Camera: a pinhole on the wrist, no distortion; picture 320 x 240 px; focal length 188.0 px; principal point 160.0 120.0 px. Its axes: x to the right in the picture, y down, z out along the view. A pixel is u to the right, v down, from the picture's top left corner.
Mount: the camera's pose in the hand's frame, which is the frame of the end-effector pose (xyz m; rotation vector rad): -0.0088 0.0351 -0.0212 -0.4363 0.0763 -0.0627
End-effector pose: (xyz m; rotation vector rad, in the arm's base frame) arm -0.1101 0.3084 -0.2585 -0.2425 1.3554 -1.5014
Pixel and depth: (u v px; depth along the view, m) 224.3 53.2 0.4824
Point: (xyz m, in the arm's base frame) 0.1908 -0.1136 -0.2429
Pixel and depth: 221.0 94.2 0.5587
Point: 0.2625 -0.1290 -0.3414
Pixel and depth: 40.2 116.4 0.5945
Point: 0.5905 0.2966 -0.1666
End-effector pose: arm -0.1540 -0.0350 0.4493 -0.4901 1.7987 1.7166
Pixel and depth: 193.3 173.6 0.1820
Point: -0.2646 0.1033 0.5436
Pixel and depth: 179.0 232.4 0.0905
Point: -0.2330 0.0147 0.5358
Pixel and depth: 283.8 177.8 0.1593
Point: -0.3101 0.0878 0.4845
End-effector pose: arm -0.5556 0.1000 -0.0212 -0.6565 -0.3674 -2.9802
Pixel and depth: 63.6 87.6 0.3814
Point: -0.2338 0.0458 0.2581
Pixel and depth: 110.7 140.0 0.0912
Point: -0.5001 0.0334 0.0383
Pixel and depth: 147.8 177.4 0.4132
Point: -0.4015 -0.1408 0.3161
